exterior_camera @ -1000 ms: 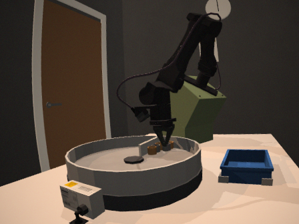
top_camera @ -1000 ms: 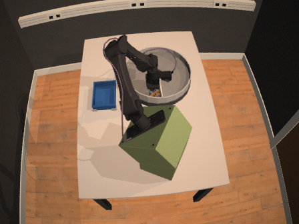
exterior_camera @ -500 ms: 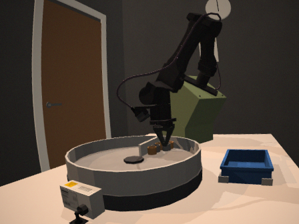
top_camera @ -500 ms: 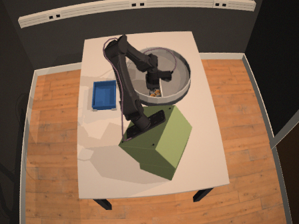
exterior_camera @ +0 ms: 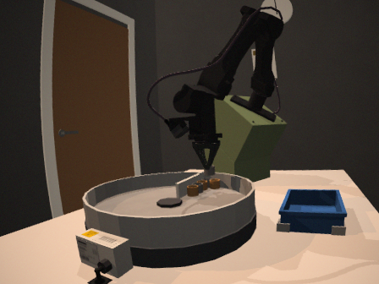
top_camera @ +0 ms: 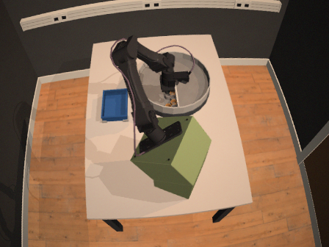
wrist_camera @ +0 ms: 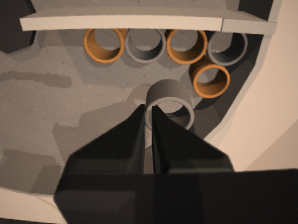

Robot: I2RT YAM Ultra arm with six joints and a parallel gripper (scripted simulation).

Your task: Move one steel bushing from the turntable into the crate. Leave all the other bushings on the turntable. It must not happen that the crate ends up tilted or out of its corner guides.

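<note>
My gripper is now 290 mm to the right of the blue crate, 110 mm above it and 20 mm short of it. Round my hand: grey round turntable: 130 mm ahead, 80 mm below, 50 mm to the right.
</note>
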